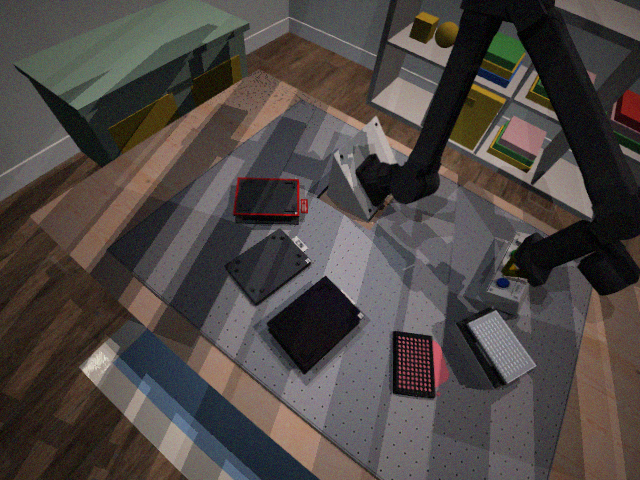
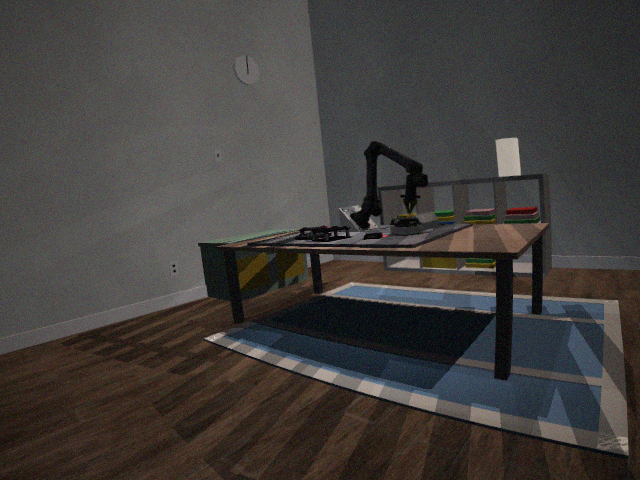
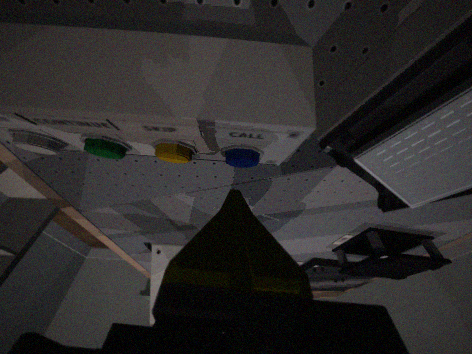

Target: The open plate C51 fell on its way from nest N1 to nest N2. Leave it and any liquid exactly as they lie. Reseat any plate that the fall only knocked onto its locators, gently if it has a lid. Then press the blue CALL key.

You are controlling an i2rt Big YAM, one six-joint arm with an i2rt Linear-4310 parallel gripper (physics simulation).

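Where they show: gripper, between the fingertips: (image 1: 503, 273) (image 2: 409, 213) (image 3: 233, 196); arm's base, origin of its link: (image 1: 372, 180) (image 2: 359, 221).
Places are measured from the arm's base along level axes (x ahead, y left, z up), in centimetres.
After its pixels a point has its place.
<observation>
My gripper (image 1: 507, 270) {z 3.8, x 7.5, y 38.5 cm} (image 2: 409, 211) {z 3.8, x 7.5, y 38.5 cm} (image 3: 233, 196) {z 3.8, x 7.5, y 38.5 cm} is shut and empty, fingertips low over the key box (image 1: 509, 301) {z 1.6, x 11.6, y 42.8 cm} (image 3: 150, 75) {z 1.2, x 2.8, y 45.5 cm}, close to the blue CALL key (image 1: 503, 282) {z 1.9, x 8.1, y 39.9 cm} (image 3: 242, 157) {z 2.3, x 8.0, y 40.9 cm}. Whether they touch the box is unclear. An open black plate (image 1: 413, 386) {z -3.9, x 38.6, y 33.8 cm} with pink wells lies on the mat, with pink liquid (image 1: 440, 364) {z -5.0, x 30.8, y 37.0 cm} at its right side. A white plate (image 1: 501, 346) {z 2.9, x 23.3, y 43.8 cm} (image 3: 425, 150) {z 2.5, x 19.6, y 42.2 cm} rests on a black nest (image 1: 474, 347) {z 0.4, x 25.6, y 40.1 cm}, whose left side shows beside it. Whether it is fully seated is unclear. Plate and nest labels are unreadable.
A large black block (image 1: 315, 324) {z 0.2, x 41.4, y 10.7 cm}, a dark flat stand (image 1: 268, 266) {z -3.2, x 36.1, y -6.4 cm} and a red-rimmed dark stand (image 1: 267, 196) {z -1.1, x 21.8, y -18.8 cm} stand at the left of the mat. A white angled panel (image 1: 351, 180) {z 3.3, x 6.7, y -3.4 cm} stands beside the arm's base. Green (image 3: 105, 148) {z 2.2, x -1.3, y 41.2 cm} and yellow (image 3: 174, 152) {z 2.3, x 3.4, y 41.1 cm} keys adjoin CALL.
</observation>
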